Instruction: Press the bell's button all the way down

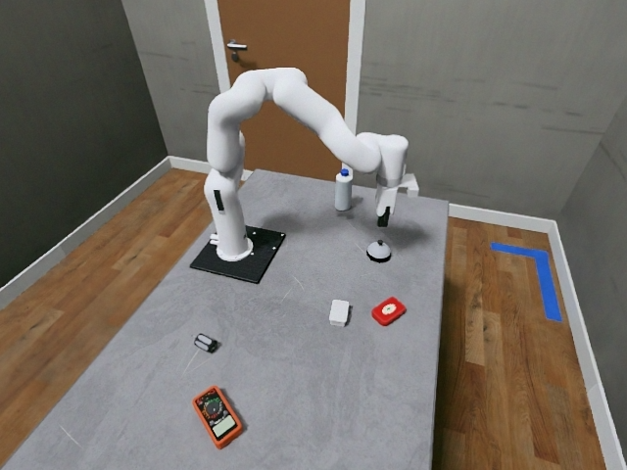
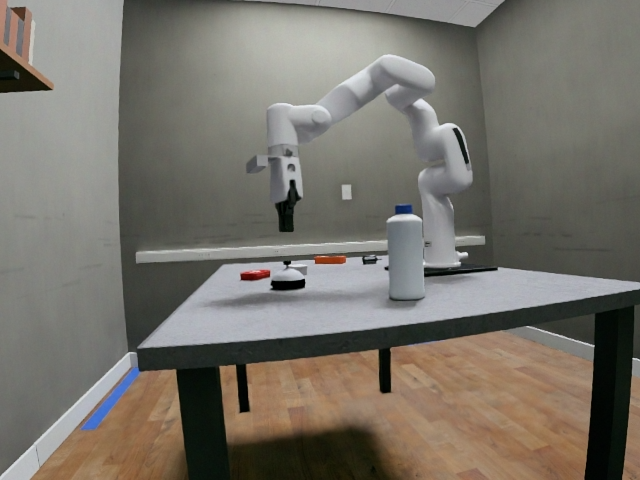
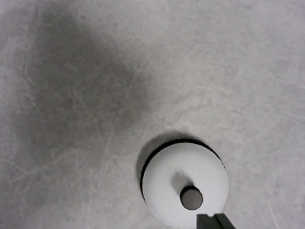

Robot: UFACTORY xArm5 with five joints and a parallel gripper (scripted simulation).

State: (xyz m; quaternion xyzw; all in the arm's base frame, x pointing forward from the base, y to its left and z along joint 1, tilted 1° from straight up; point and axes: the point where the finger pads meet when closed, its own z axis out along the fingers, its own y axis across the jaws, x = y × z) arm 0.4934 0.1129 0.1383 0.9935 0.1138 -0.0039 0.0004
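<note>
Right now the button is 100 mm below my hand. Round my hand: red box (80 mm ahead, 250 mm to the right, 140 mm below); white box (80 mm behind, 290 mm to the right, 140 mm below); bell (110 mm below).
</note>
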